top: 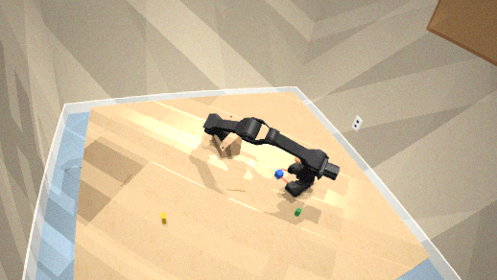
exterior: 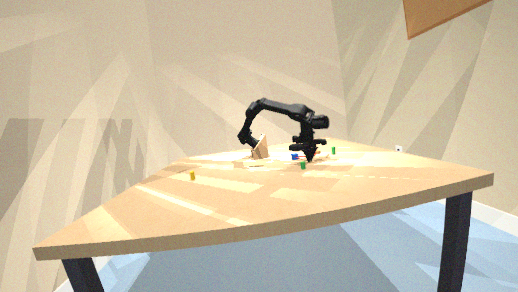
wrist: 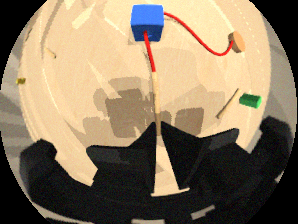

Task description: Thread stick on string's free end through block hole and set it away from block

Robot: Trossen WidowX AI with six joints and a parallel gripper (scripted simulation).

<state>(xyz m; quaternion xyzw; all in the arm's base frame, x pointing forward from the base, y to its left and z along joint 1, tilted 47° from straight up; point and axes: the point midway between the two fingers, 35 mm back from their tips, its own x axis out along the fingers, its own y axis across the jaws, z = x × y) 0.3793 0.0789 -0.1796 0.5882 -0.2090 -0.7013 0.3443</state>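
My gripper tip is now 4 cm past the thin wooden stick, 1 cm to the left of it and 1 cm below it. Round my gripper tip: blue cube 12 cm behind, 3 cm to the right, 2 cm above; then round wooden button 17 cm behind, 12 cm to the left, 1 cm above; then yellow piece 55 cm to the right, 7 cm behind, 2 cm above.
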